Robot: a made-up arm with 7 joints.
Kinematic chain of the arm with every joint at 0, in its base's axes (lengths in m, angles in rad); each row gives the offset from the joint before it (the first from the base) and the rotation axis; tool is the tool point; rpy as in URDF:
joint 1: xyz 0 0 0 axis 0.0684 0.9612 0.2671
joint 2: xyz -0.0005 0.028 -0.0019 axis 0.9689 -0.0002 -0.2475
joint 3: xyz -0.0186 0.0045 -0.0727 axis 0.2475 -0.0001 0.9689
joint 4: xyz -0.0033 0 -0.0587 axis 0.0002 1 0
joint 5: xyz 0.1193 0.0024 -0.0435 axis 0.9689 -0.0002 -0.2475
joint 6: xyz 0.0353 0 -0.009 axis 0.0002 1 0
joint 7: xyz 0.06 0 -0.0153 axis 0.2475 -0.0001 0.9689
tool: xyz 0 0 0 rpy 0 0.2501 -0.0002
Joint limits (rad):
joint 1: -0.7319..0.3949
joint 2: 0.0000..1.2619
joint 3: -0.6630..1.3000
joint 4: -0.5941..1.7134
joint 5: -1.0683..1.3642
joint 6: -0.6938..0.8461
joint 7: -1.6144..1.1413
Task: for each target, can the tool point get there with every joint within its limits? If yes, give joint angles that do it. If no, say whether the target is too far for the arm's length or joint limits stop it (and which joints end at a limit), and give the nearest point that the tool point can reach.
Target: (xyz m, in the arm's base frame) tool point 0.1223 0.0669 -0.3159
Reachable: yes | joints -0.2252 0.3804 -0.4232 0.9267 0.7613 -0.4063 -0.2148
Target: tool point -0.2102 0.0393 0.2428
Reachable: no: joint limits stop it (at a limit: joint 1, joint 2, joint 3, joint 4, joint 6) | nearest point -0.0464 0.1026 0.1657 | short by 0.192 m
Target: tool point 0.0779 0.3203 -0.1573
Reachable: yes | joints -0.1685 0.6572 1.1490 0.8340 0.8843 -0.3080 -1.2597
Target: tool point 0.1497 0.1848 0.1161
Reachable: yes | joints -0.4957 0.9372 0.8410 -0.1177 -0.0517 -0.5200 -0.0511
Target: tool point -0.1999 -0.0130 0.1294
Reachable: no: joint limits stop it (at a limit: joint 1, joint 2, joint 3, joint 4, joint 6) | nearest point -0.0410 0.0910 0.1639 | short by 0.193 m
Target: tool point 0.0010 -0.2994 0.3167
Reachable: no: too far | nearest point 0.1008 -0.1184 0.0526 | short by 0.335 m
